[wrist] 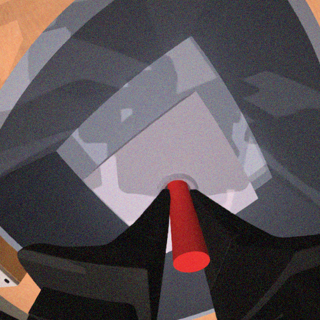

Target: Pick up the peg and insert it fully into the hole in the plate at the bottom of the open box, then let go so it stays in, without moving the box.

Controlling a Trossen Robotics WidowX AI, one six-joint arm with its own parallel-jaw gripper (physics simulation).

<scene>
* my gripper: 178,195
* red peg: 189,252
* grey box: 88,83
</scene>
